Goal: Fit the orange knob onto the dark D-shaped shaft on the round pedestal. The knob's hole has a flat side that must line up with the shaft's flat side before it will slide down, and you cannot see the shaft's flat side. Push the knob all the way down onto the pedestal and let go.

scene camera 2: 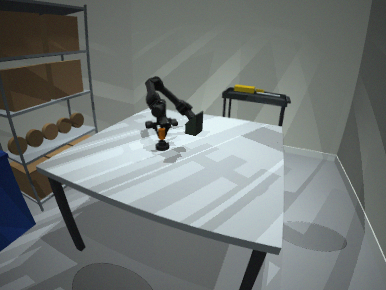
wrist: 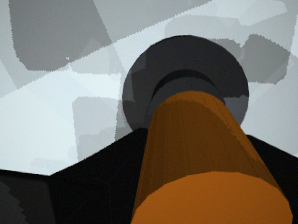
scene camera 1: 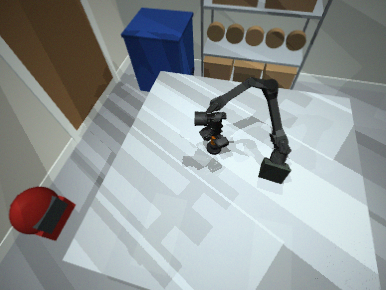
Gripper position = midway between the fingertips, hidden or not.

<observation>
My gripper (wrist: 192, 140) carries an orange knob (wrist: 196, 156).
</observation>
